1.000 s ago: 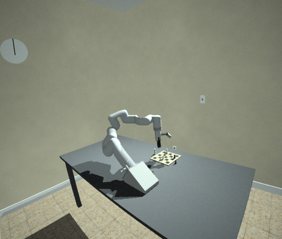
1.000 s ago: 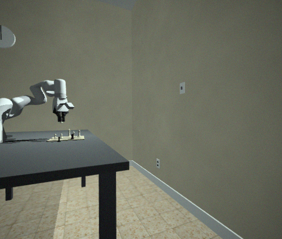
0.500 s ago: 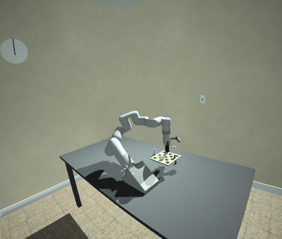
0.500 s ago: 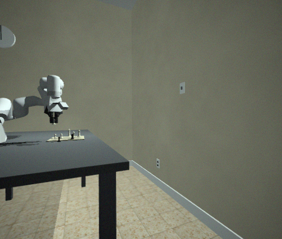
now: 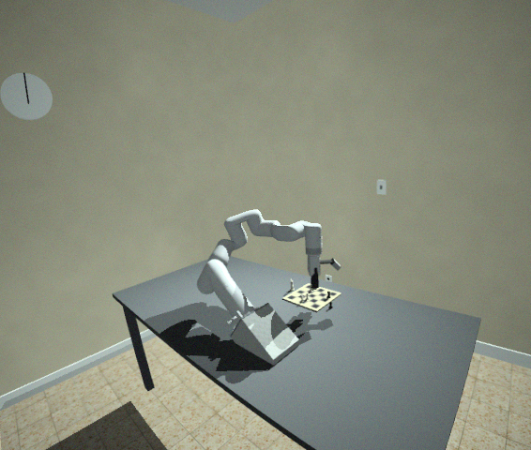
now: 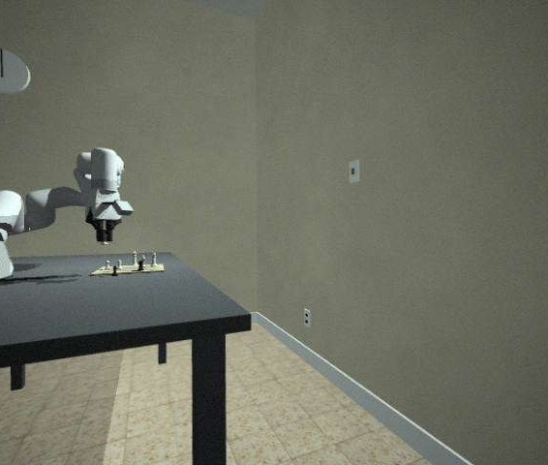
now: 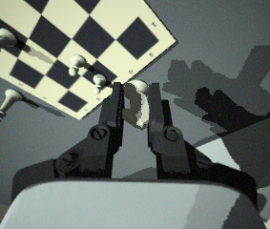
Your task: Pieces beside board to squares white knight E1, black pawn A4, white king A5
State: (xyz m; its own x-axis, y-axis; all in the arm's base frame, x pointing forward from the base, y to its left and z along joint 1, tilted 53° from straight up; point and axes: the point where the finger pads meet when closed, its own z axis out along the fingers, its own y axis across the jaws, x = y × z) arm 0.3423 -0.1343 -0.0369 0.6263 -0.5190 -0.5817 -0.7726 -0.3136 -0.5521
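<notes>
The black pawn lies 3 cm ahead of my hand, 7 cm to the right of it and 12 cm below it. From my hand the other things lie so: white king 10 cm ahead, 21 cm to the left, 10 cm below; white knight 1 cm below; chessboard 8 cm ahead, 7 cm to the left, 13 cm below.
</notes>
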